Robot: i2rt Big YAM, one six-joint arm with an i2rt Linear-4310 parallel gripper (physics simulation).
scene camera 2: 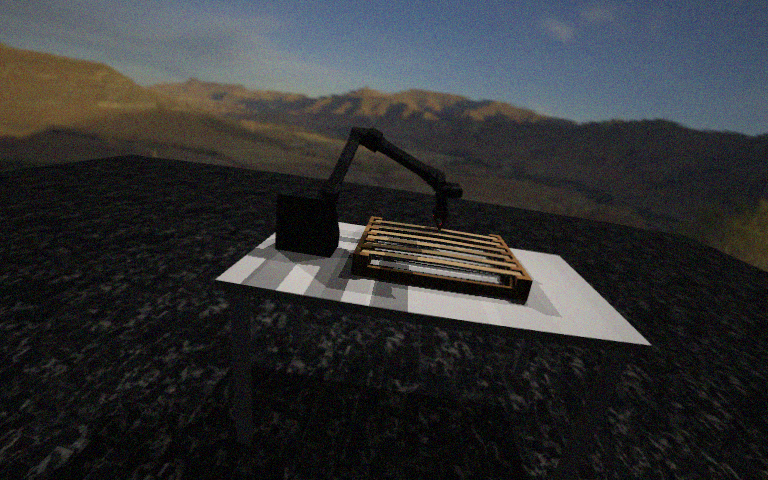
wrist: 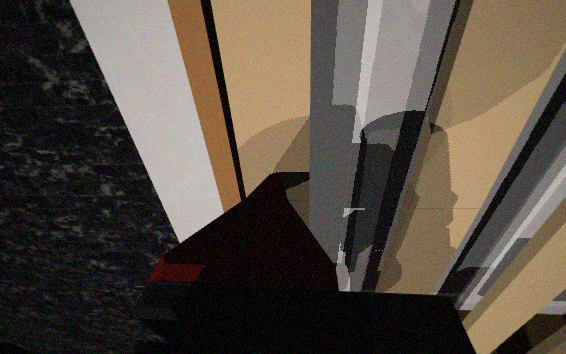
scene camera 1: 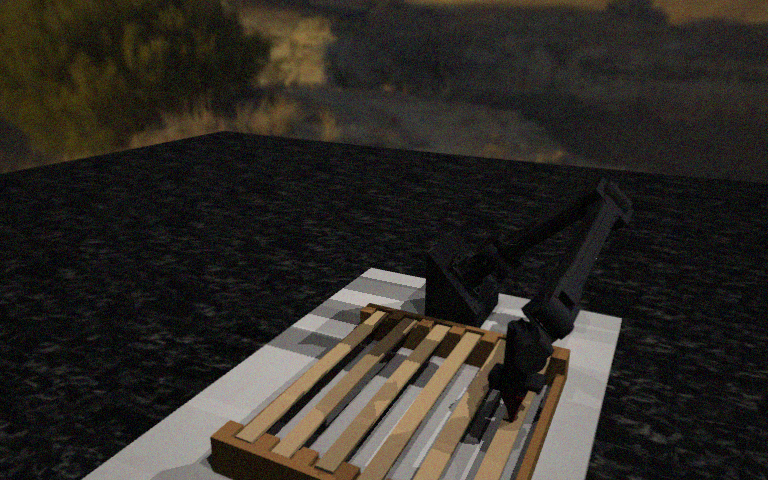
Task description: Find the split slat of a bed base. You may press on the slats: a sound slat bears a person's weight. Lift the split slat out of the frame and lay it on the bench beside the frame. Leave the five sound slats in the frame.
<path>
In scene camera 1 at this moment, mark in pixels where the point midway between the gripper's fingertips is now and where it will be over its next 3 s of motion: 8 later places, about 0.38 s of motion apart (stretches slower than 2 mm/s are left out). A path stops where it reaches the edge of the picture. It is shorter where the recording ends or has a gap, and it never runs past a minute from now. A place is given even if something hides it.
The gripper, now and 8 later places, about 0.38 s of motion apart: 512, 420; 512, 407; 496, 396; 465, 395; 464, 414; 465, 413; 466, 402; 456, 392; 421, 389
</path>
